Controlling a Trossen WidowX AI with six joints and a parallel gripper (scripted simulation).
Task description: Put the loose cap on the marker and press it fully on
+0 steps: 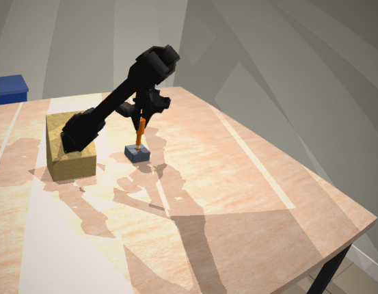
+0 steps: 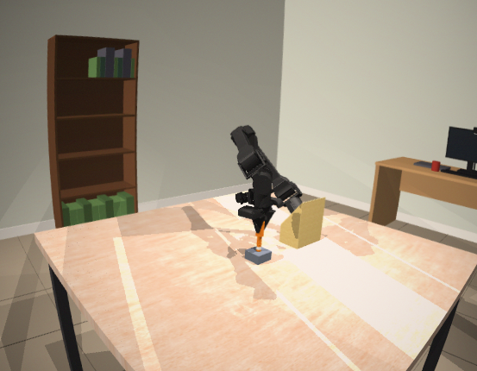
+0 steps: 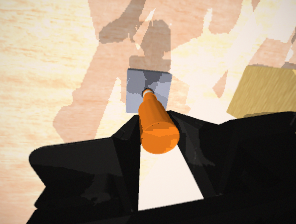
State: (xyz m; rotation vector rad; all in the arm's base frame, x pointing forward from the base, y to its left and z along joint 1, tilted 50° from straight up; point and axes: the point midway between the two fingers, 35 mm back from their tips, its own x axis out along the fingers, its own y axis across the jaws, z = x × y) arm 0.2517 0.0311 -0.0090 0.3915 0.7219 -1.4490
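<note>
My gripper tip is now 30 mm above the orange marker. The rest, counted from my gripper tip: orange cap (10 mm above).
</note>
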